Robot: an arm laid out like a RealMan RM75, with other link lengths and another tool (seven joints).
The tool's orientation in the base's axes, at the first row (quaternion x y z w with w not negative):
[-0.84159 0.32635 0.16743 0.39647]
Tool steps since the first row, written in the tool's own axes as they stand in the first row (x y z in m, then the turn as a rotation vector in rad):
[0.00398 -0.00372 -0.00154 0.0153 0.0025 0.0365]
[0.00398 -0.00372 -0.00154 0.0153 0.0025 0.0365]
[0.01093 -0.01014 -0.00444 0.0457 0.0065 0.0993]
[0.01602 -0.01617 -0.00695 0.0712 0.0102 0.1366]
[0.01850 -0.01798 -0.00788 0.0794 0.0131 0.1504]
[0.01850 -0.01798 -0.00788 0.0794 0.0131 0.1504]
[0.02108 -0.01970 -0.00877 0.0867 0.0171 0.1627]
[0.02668 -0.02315 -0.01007 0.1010 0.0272 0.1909]
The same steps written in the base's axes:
[0.00548 -0.00110 0.00089 0.0086 0.0208 -0.0326]
[0.00548 -0.00110 0.00089 0.0086 0.0208 -0.0326]
[0.01501 -0.00321 0.00255 0.0267 0.0550 -0.0908]
[0.02290 -0.00443 0.00474 0.0419 0.0716 -0.1302]
[0.02597 -0.00533 0.00499 0.0456 0.0775 -0.1449]
[0.02597 -0.00533 0.00499 0.0456 0.0775 -0.1449]
[0.02905 -0.00628 0.00512 0.0480 0.0822 -0.1588]
[0.03552 -0.00799 0.00484 0.0509 0.0933 -0.1900]

